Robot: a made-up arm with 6 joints.
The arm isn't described. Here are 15 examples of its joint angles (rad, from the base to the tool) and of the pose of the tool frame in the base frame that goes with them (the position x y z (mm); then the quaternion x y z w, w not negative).
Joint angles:
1: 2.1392 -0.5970 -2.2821 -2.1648 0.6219 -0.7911
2: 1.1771 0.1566 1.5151 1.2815 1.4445 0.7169
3: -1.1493 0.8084 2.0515 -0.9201 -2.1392 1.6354
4: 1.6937 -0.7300 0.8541 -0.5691 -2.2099 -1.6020
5: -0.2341 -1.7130 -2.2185 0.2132 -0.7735 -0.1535
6: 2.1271 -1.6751 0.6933 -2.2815 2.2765 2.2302
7: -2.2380 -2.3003 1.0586 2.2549 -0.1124 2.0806
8: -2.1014 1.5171 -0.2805 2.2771 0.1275 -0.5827
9: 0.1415 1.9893 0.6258 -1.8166 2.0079 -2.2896
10: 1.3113 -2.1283 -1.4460 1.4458 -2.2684 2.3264
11: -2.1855 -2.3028 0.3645 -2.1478 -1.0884 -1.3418
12: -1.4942 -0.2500 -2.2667 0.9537 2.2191 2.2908
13: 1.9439 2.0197 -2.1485 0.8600 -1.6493 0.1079
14: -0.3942 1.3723 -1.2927 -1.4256 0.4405 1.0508
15: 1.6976 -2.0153 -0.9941 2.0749 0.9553 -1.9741
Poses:
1: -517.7 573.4 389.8 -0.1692 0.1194 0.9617 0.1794
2: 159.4 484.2 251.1 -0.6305 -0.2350 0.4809 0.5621
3: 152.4 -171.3 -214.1 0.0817 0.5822 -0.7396 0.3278
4: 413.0 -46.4 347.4 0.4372 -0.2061 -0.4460 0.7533
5: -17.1 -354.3 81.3 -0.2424 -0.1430 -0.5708 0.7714
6: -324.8 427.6 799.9 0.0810 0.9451 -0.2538 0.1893
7: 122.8 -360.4 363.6 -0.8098 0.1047 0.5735 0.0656
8: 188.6 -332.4 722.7 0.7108 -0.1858 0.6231 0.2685
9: -471.3 -211.8 -614.8 -0.1063 0.8643 -0.1020 0.4809
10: 121.8 664.6 253.1 0.8648 0.3404 -0.0784 0.3607
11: 32.5 -952.6 255.0 -0.6950 0.5880 -0.1995 0.3627
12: -320.3 -92.1 248.0 0.0071 0.8823 -0.4703 0.0171
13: 190.0 67.9 352.2 0.8127 -0.3752 -0.1660 0.4139
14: -56.4 -102.1 -361.0 0.2227 -0.5038 -0.4918 0.6743
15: -418.8 506.9 585.8 0.0186 -0.8791 0.4424 0.1764
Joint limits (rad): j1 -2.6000..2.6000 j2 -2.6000..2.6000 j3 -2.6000..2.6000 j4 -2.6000..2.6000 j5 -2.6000..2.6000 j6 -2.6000..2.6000
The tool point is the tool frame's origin. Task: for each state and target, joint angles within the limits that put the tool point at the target. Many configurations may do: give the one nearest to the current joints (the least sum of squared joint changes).
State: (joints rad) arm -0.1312 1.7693 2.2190 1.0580 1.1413 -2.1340
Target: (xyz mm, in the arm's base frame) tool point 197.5 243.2 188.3
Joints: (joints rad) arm -0.2164 2.0513 1.9593 0.9097 1.2331 -2.0849
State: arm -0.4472 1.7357 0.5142 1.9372 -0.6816 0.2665
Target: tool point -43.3 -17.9 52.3
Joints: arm 0.0212 1.9648 -0.0561 1.1538 -1.4952 0.0510
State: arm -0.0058 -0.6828 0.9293 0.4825 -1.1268 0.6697
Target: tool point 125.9 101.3 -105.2
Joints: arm -0.3847 -0.7680 0.7342 1.0208 -1.4954 0.4206
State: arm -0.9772 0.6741 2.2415 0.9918 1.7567 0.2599
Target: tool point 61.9 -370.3 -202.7
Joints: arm -1.2436 0.7404 2.2088 1.0780 1.8023 0.3116
